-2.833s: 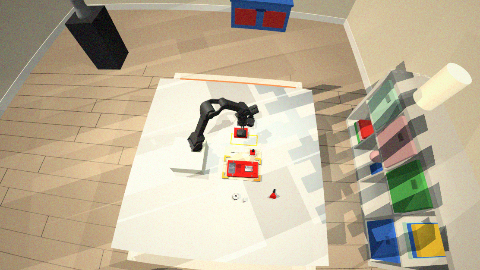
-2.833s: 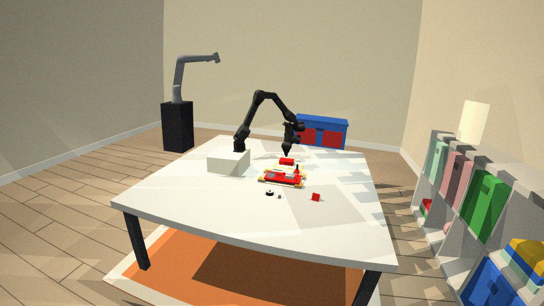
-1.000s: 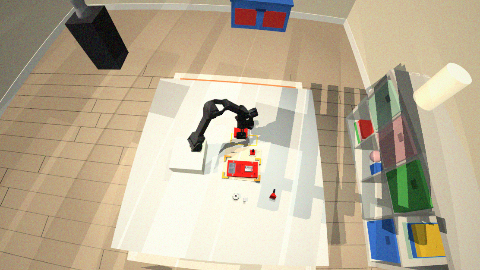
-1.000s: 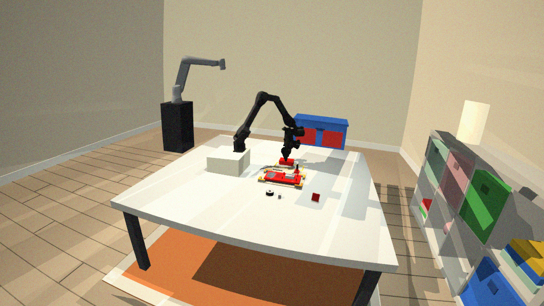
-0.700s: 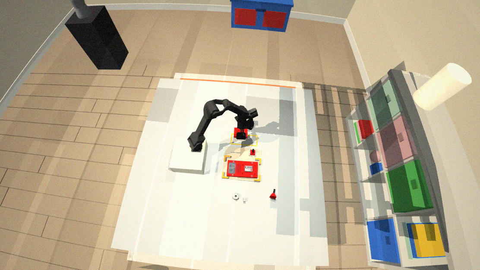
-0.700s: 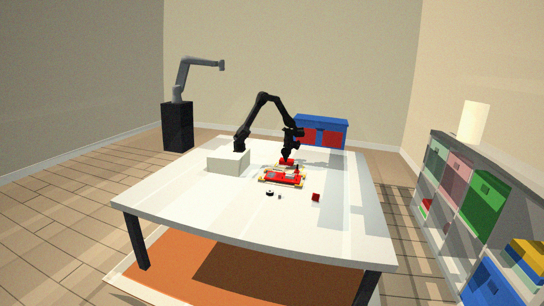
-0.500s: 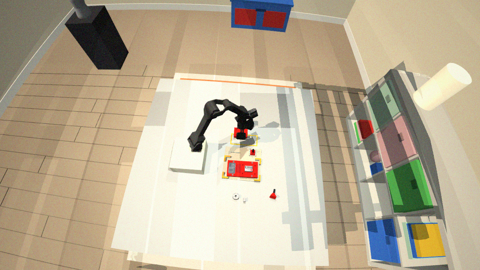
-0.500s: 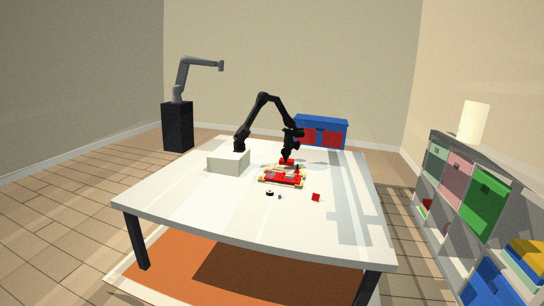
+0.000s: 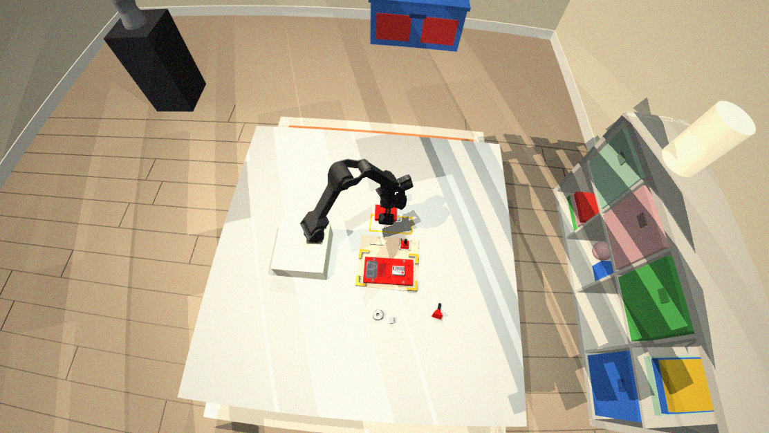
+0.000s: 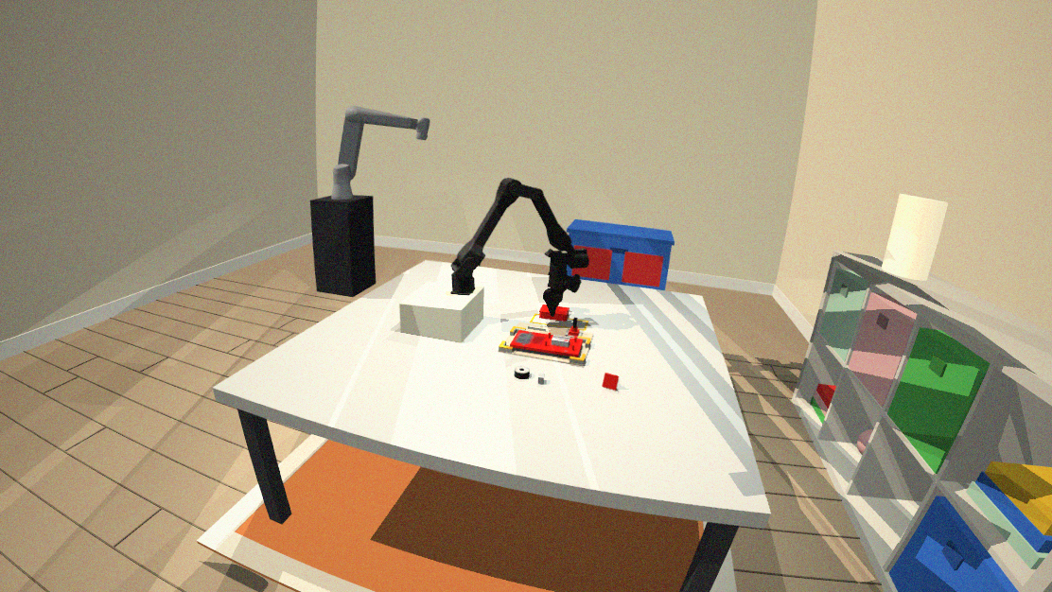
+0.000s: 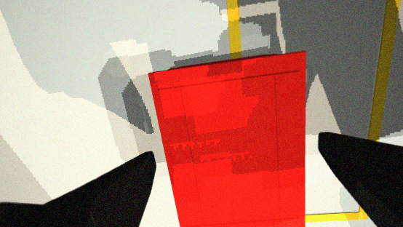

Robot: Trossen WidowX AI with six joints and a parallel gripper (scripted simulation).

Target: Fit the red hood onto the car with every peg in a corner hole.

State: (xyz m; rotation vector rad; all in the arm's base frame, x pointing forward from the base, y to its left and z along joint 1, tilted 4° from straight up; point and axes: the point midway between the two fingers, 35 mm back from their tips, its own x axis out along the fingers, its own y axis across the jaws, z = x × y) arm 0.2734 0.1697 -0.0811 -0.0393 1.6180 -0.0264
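Now: the red hood right at my gripper tip. Also, from my gripper tip: grey engine block 260 mm to the right, 60 mm ahead, 10 mm above.
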